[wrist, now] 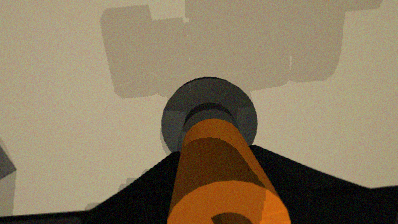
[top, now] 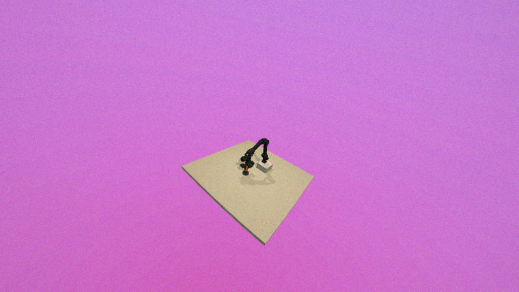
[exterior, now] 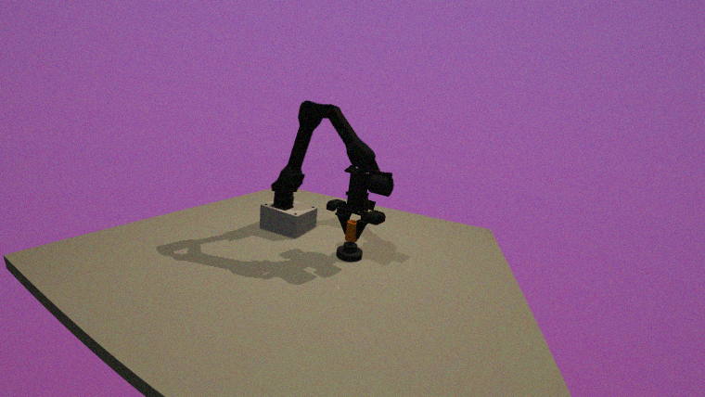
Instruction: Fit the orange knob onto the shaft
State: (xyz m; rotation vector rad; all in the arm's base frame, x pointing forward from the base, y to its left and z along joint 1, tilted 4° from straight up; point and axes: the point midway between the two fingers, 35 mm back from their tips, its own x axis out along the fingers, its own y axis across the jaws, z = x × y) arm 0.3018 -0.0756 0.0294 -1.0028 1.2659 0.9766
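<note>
The orange knob lies 2 cm above my gripper tip. Round my gripper tip: round dark pedestal 4 cm below.
</note>
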